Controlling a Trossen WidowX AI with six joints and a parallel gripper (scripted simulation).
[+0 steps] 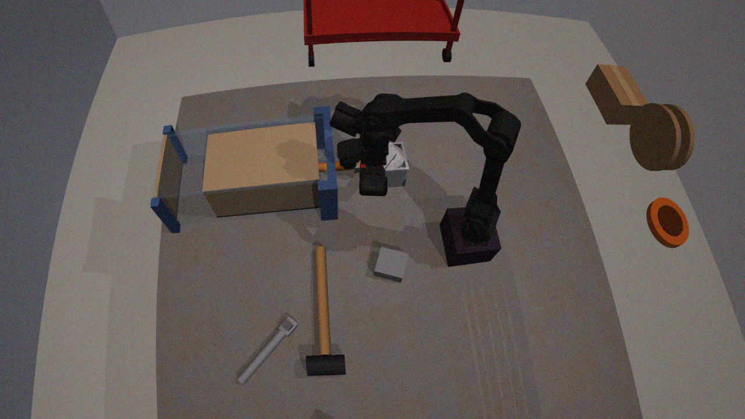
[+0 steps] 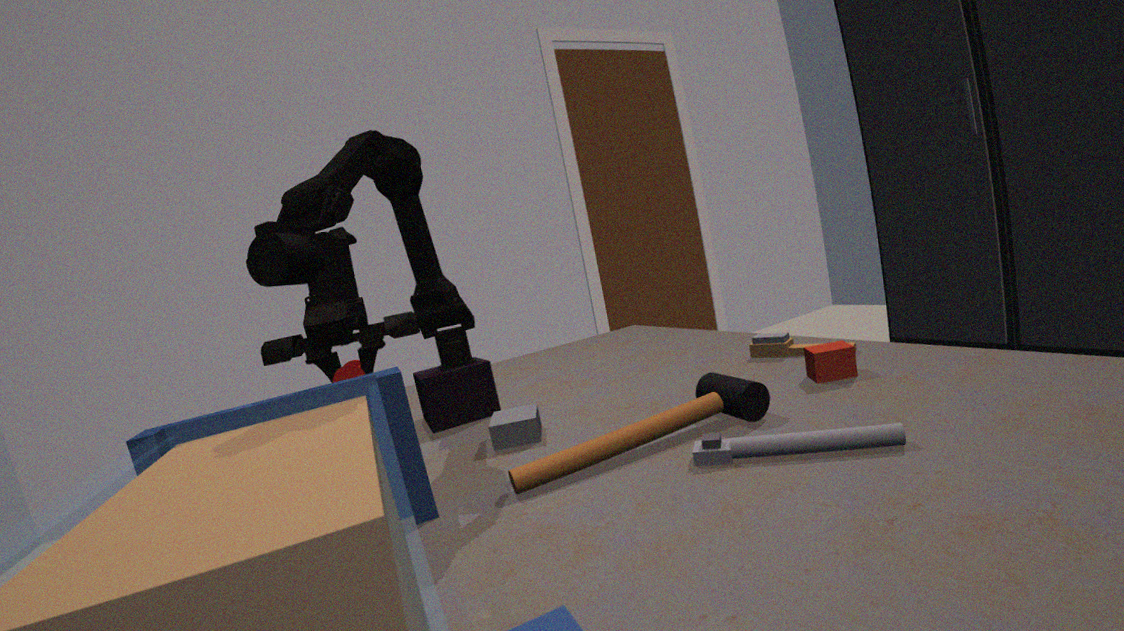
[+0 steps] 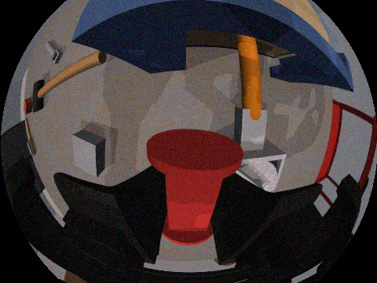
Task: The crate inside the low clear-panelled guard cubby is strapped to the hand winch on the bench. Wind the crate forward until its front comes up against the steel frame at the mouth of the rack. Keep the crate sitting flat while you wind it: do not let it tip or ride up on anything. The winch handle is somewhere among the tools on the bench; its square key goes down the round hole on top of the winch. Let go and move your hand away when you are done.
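The winch handle is 2 cm behind my gripper tip, 3 cm to the right of it and 1 cm below it. From my gripper tip the other things lie so: grey winch (7 cm behind, 9 cm to the right, 8 cm below); then red knob (2 cm above); then blue steel frame (10 cm ahead, 7 cm to the right, 1 cm below).
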